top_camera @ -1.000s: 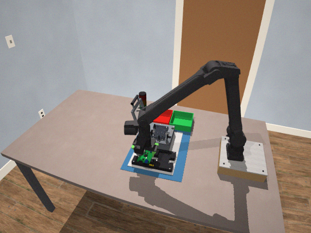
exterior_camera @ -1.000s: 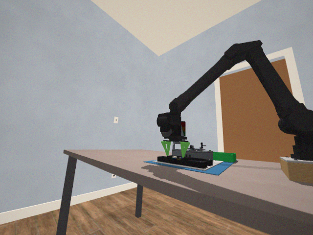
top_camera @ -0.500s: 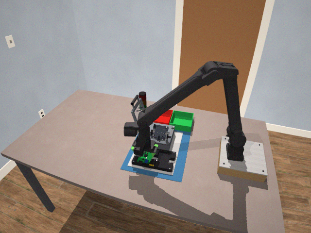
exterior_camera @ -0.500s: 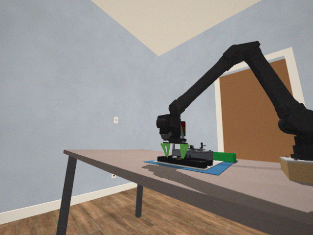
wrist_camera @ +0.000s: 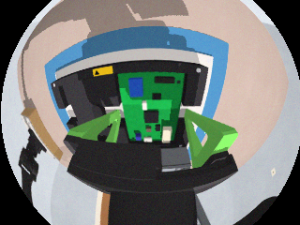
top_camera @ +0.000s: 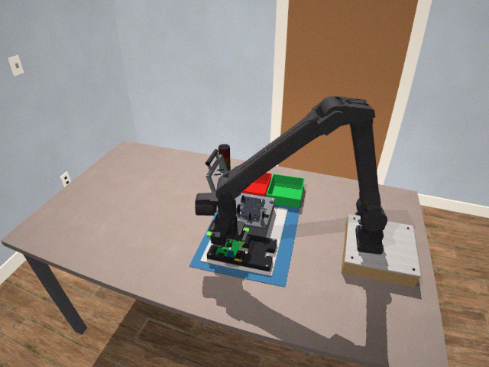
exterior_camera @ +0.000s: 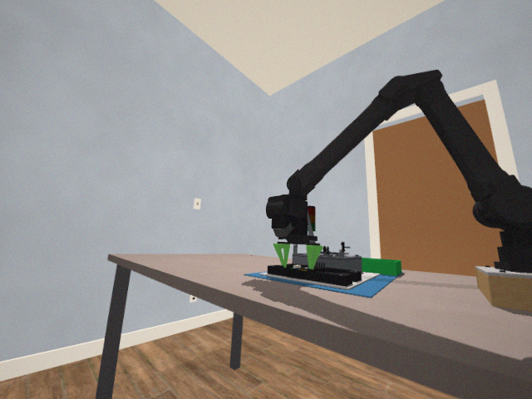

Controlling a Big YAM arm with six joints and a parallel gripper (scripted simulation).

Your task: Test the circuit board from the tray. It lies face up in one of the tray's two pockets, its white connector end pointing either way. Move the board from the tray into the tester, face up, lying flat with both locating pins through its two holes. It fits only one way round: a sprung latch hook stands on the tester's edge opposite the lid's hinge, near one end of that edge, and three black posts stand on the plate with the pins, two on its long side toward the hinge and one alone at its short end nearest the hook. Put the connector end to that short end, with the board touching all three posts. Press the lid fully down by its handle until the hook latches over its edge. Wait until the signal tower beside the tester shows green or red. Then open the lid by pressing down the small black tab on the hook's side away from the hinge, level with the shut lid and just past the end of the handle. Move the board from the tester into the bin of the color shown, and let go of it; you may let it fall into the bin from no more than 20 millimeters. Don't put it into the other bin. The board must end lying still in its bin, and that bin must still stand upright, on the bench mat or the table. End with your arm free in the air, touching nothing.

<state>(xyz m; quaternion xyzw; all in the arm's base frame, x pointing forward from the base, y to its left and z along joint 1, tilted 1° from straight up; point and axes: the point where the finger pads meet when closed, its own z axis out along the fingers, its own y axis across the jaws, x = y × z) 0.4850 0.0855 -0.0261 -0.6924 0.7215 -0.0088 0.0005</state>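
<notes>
Right now my hand is 1 cm above the green circuit board. The rest, counted from my hand: red bin 1 cm behind, 37 cm to the right, 1 cm below; then tester plate 4 cm behind, 16 cm to the right, 5 cm above; then tester lid 8 cm ahead, 17 cm to the right, 16 cm above.
</notes>
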